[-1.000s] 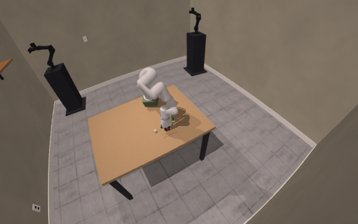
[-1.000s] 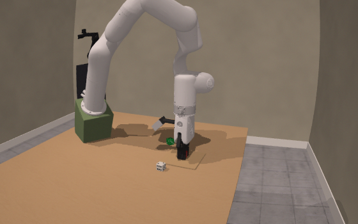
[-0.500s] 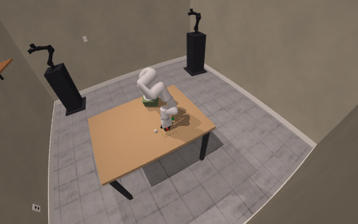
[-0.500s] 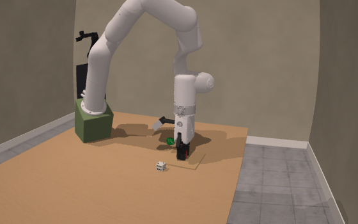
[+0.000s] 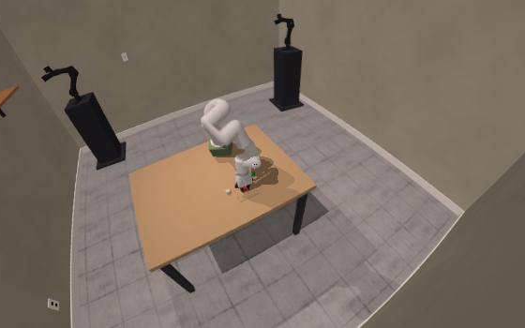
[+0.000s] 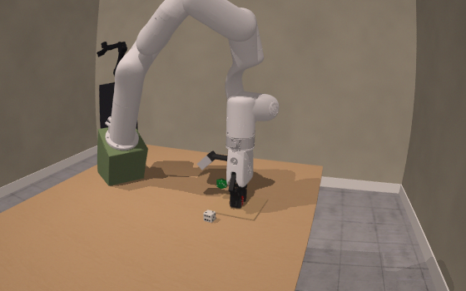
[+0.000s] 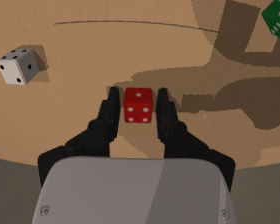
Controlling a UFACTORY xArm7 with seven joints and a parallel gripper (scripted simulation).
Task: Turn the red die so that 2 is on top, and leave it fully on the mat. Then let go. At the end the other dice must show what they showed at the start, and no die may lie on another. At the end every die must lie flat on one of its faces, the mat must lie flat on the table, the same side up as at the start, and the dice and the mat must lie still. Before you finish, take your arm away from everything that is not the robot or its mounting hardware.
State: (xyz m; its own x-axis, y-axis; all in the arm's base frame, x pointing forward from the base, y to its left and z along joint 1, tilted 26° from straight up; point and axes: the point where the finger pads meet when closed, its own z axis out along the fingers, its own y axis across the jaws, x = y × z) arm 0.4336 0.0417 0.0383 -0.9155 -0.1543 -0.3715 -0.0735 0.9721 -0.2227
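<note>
My hand is 1 cm above the red die. The rest, counted from my hand: tan mat: 2 cm below; green die: 11 cm to the left, 10 cm behind, 1 cm below; white die: 11 cm to the right, 3 cm behind, 1 cm below.
</note>
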